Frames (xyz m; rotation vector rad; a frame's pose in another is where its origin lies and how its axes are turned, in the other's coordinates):
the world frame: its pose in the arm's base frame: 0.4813 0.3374 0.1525 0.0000 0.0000 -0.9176
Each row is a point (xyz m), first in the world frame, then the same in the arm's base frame.
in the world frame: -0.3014 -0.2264 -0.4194
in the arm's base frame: 0.1183 0.4392 -0.2669
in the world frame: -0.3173 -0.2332 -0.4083
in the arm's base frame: 0.1033 0.4477 -0.2558
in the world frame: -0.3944 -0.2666 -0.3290
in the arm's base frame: 0.0299 0.4886 -0.1765
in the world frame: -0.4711 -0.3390 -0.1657
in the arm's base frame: -0.0742 0.5055 -0.0132
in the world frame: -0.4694 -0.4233 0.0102
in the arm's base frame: -0.1401 0.4529 0.1627
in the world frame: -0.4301 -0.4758 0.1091
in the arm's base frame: -0.1579 0.3898 0.2616
